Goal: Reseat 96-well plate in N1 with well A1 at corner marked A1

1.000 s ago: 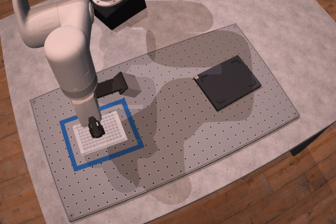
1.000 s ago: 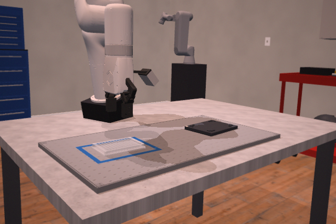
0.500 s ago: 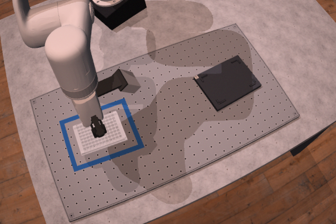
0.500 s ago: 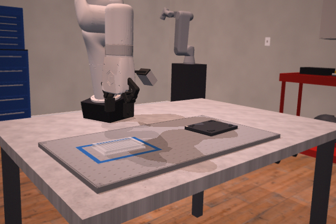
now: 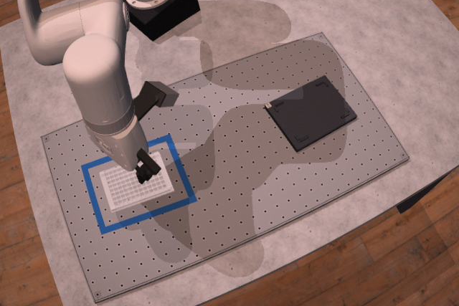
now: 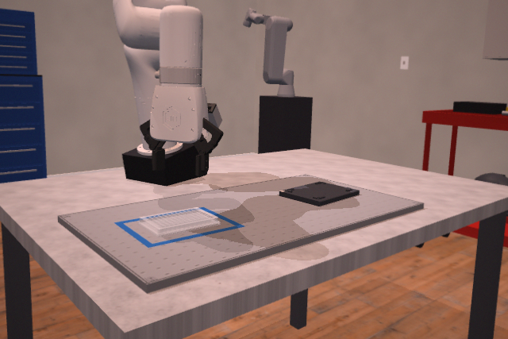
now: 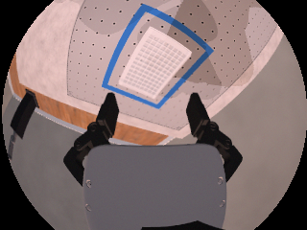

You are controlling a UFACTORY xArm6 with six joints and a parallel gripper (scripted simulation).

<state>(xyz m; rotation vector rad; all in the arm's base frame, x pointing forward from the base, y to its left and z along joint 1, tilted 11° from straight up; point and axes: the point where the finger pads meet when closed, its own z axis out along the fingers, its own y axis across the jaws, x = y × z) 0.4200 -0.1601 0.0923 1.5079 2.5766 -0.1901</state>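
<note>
Right now the 96-well plate is 10 cm below my hand. Also, from my hand: plate nest N1: 1 cm behind, 39 cm to the left, 10 cm below; small A1 mark: 5 cm behind, 31 cm to the left, 10 cm below.
</note>
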